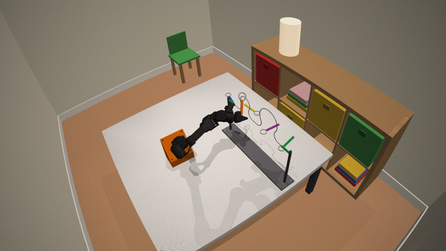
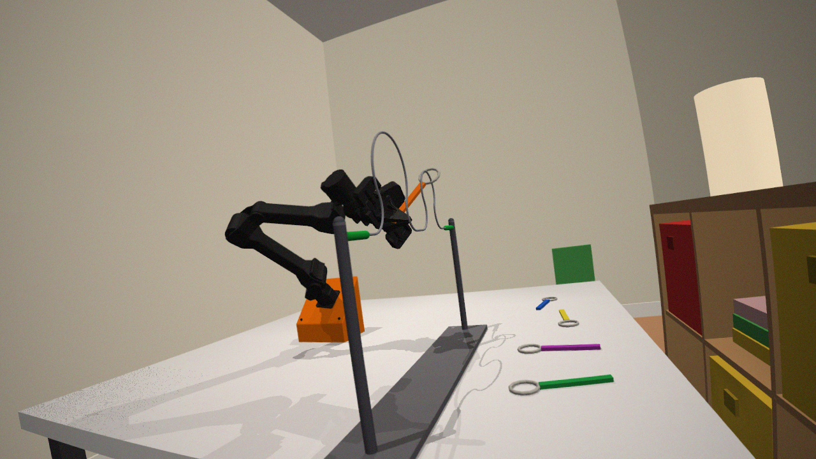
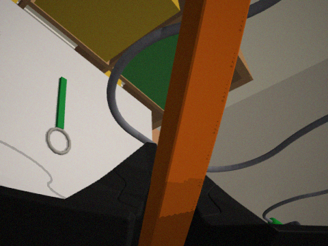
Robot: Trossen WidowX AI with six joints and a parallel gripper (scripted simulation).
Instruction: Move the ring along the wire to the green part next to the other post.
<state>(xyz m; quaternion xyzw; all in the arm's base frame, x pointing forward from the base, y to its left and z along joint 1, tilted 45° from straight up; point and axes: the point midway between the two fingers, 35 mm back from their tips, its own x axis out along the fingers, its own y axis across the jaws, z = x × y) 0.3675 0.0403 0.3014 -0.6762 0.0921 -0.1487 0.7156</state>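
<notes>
My gripper tip is now 60 mm to the right of the ring with orange handle and 70 mm below it. Also, from my gripper tip: purple-handled ring 240 mm ahead, 110 mm to the left, 310 mm below; then green-handled ring 260 mm ahead, 80 mm to the right, 310 mm below.
</notes>
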